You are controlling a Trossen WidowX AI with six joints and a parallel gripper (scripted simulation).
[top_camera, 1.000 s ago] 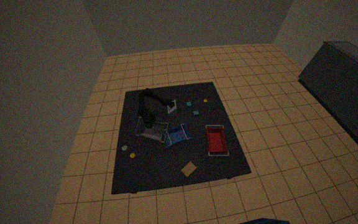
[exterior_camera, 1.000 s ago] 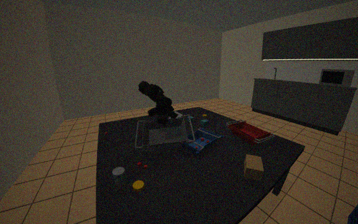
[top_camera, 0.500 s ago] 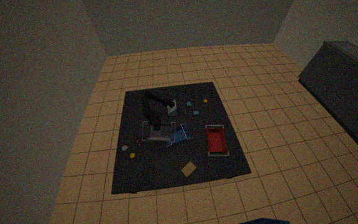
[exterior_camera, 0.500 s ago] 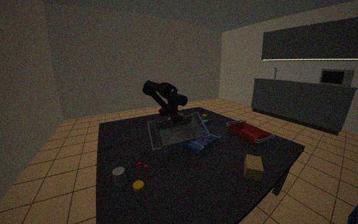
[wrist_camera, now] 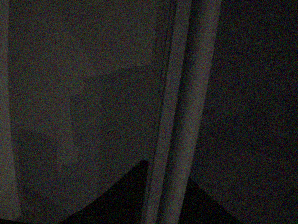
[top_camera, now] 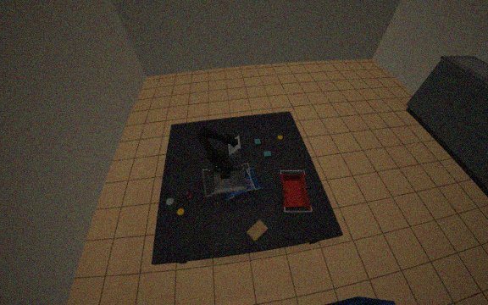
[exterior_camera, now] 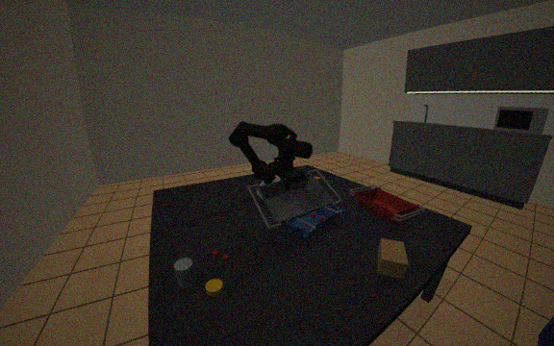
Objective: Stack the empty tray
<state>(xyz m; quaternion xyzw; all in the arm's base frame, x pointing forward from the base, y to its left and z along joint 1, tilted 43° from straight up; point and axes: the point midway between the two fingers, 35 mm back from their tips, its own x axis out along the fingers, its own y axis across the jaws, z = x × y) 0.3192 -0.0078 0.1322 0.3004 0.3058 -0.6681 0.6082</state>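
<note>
Right now my gripper tip is 70 mm short of the grey tray. From my gripper tip the other things lie so: white disc (440 mm to the right, 140 mm ahead, 130 mm below); then tan box (420 mm ahead, 160 mm to the left, 140 mm below).
</note>
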